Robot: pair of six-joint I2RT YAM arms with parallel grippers.
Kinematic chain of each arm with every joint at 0, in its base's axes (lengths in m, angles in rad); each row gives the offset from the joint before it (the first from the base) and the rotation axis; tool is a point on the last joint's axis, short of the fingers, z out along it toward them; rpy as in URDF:
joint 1: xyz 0 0 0.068 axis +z
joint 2: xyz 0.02 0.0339 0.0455 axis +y
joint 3: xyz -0.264 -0.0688 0 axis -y
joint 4: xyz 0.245 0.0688 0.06 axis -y
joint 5: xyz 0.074 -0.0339 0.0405 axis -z
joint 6: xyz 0.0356 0 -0.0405 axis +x
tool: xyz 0 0 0 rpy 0 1.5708 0
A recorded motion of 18 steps. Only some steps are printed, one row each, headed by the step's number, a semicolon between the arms.
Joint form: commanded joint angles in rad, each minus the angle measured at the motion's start. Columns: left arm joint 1, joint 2, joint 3, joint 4, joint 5, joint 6; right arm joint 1, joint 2, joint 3, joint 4, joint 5, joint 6.
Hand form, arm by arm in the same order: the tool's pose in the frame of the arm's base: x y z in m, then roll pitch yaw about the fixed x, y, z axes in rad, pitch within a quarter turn. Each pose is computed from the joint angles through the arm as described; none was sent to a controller.
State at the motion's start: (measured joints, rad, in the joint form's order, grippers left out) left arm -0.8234 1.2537 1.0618 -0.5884 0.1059 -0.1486; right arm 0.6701 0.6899 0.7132 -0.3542 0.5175 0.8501
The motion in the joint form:
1: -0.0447 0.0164 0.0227 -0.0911 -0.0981 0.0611; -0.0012 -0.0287 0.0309 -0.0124 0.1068 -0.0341
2: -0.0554 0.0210 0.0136 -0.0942 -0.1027 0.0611; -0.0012 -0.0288 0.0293 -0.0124 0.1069 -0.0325
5: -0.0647 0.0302 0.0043 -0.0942 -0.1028 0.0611; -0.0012 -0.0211 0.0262 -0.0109 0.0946 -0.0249
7: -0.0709 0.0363 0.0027 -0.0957 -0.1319 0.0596; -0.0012 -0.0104 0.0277 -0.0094 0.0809 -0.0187
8: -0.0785 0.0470 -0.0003 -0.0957 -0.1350 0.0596; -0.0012 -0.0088 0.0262 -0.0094 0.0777 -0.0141
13: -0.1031 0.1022 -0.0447 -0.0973 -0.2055 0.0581; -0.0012 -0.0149 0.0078 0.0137 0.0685 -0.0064
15: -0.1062 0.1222 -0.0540 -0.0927 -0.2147 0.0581; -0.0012 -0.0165 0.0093 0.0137 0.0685 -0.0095
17: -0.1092 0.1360 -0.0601 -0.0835 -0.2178 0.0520; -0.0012 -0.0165 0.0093 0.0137 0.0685 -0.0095
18: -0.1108 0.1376 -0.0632 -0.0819 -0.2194 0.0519; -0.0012 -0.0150 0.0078 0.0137 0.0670 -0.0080
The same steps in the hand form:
1: 0.1709 -0.2022 0.2960 -3.0595 0.7018 2.3882; 0.1303 0.0764 0.3269 1.9399 0.8898 1.8878
2: 0.1688 -0.2039 0.2917 -3.0666 0.6855 2.3759; 0.1303 0.0765 0.3264 1.9414 0.8888 1.8886
5: 0.1675 -0.2061 0.2865 -3.0693 0.6671 2.3650; 0.1317 0.0780 0.3244 1.9536 0.8816 1.9081
7: 0.1675 -0.2071 0.2844 -3.0983 0.6604 2.3600; 0.1334 0.0799 0.3235 1.9642 0.8744 1.9278
8: 0.1669 -0.2095 0.2808 -3.1034 0.6471 2.3513; 0.1337 0.0803 0.3228 1.9672 0.8702 1.9320
13: 0.1659 -0.2150 0.2531 3.0973 0.5528 2.3210; 0.1339 0.0807 0.3196 1.9492 0.8572 1.9253
15: 0.1667 -0.2169 0.2455 3.0851 0.5291 2.3163; 0.1336 0.0805 0.3203 1.9460 0.8591 1.9236
17: 0.1673 -0.2188 0.2406 3.0842 0.5191 2.3196; 0.1336 0.0805 0.3203 1.9460 0.8591 1.9236
18: 0.1669 -0.2190 0.2394 3.0823 0.5161 2.3179; 0.1338 0.0808 0.3196 1.9500 0.8582 1.9276

